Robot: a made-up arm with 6 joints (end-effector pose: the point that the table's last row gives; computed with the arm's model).
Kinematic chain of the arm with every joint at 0, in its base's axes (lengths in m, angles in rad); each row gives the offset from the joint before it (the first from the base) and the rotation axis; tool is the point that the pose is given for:
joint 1: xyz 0 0 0.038 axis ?
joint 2: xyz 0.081 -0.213 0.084 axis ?
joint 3: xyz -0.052 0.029 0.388 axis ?
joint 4: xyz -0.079 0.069 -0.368 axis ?
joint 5: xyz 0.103 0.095 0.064 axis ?
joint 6: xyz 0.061 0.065 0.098 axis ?
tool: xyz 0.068 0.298 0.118
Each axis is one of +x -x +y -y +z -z.
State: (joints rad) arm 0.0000 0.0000 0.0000 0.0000 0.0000 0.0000
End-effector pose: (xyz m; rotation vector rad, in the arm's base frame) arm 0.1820 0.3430 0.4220 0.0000 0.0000 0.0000
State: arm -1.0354 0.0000 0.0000 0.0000 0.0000 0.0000
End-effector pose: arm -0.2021 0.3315 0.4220 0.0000 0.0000 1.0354
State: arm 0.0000 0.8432 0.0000 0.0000 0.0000 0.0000
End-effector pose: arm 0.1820 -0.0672 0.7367 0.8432 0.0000 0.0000
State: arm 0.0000 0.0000 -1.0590 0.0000 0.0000 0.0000
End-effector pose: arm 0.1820 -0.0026 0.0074 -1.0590 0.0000 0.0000
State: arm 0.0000 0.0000 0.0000 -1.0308 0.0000 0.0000
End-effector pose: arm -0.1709 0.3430 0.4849 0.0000 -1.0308 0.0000
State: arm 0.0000 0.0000 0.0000 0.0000 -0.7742 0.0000
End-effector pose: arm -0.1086 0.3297 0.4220 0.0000 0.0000 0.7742
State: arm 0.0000 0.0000 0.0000 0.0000 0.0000 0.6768
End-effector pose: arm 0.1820 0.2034 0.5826 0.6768 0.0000 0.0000
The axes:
joint 1: -z
joint 2: +x
joint 3: +x
joint 4: +y
joint 5: -z
joint 6: +x

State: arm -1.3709 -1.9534 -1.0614 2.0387 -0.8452 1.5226
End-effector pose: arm 0.2438 0.2233 0.6863 0.3274 -0.6206 -0.4017
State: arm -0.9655 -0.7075 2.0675 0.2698 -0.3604 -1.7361
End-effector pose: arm -0.5132 0.4527 0.6066 -0.1280 -0.4915 1.2221
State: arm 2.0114 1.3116 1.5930 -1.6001 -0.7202 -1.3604
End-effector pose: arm -0.8583 0.3455 0.6667 -0.7453 0.4119 2.5042
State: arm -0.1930 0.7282 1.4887 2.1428 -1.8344 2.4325
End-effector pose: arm 0.0216 -0.0475 1.1707 0.7002 -1.1943 -0.5514
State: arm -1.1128 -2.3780 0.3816 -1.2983 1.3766 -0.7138
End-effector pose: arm -0.0746 0.0674 -0.3255 -0.2012 -2.0553 0.3887
